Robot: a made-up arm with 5 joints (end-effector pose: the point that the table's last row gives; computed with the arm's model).
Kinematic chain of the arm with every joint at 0, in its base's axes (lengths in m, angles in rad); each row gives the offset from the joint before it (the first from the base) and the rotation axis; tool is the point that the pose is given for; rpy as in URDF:
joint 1: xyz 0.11 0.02 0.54 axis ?
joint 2: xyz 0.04 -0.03 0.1 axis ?
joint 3: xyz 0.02 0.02 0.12 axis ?
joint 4: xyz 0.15 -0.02 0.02 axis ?
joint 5: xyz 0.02 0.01 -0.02 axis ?
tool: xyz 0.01 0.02 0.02 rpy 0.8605 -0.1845 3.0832
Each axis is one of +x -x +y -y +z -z.
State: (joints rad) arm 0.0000 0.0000 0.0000 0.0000 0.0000
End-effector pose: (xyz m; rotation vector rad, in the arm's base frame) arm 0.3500 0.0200 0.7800 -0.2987 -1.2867 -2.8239
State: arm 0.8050 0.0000 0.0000 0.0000 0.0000
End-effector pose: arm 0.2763 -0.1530 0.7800 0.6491 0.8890 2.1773
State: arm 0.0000 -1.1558 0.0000 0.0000 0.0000
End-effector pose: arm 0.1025 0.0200 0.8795 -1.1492 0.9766 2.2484
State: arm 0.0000 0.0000 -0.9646 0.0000 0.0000
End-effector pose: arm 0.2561 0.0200 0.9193 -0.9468 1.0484 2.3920
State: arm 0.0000 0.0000 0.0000 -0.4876 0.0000
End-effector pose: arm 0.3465 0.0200 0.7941 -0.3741 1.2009 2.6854
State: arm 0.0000 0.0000 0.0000 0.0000 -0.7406
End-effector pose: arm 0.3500 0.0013 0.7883 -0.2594 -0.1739 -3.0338
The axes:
joint 1: -z
joint 2: +y
joint 3: +y
joint 4: +y
joint 5: -x

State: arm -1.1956 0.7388 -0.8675 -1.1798 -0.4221
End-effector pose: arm 0.2231 0.2800 0.7850 1.3684 0.3475 -1.8972
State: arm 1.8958 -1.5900 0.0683 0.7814 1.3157
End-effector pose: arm 0.1294 0.0638 0.8034 1.3961 1.2623 -0.0599
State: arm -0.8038 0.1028 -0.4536 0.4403 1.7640
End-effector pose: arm 0.2742 0.1843 0.7817 0.9039 -2.7514 -0.7265
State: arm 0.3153 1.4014 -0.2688 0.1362 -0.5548
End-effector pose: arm 0.3525 -0.0733 0.4868 -2.0786 0.0204 -2.3529
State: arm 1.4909 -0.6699 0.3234 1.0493 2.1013
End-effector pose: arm 0.1058 -0.0884 0.7607 -2.0443 -1.8501 -0.6629
